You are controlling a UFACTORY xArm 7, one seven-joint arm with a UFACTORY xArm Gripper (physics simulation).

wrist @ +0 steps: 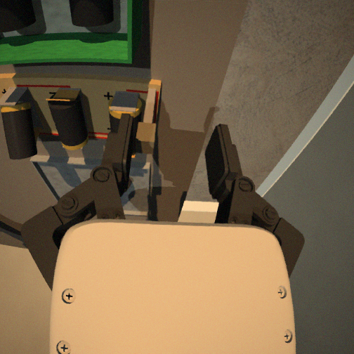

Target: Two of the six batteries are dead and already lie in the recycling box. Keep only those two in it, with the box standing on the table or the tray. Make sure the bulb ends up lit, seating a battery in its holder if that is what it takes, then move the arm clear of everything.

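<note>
The green box (65, 51) is at the top left and partly in view. Two dark cylinders, batteries (15, 12) (92, 11), show inside it. Below it is a beige holder board (97, 116) with plus and minus marks. Three dark batteries with yellow bands are at the board: a left one (20, 131), a middle one (69, 121) and a right one (125, 106), partly hidden by my left finger. My gripper (172, 133) is open and empty, right of and nearer than the board. A grey tray (90, 161) lies below the board, partly hidden. The bulb does not show.
An orange-tan upright piece (152, 102) stands at the board's right end. A pale block (199, 212) shows between the finger bases; what it is I cannot tell. A grey slab surface (280, 60) and a pale diagonal edge (310, 131) lie to the right.
</note>
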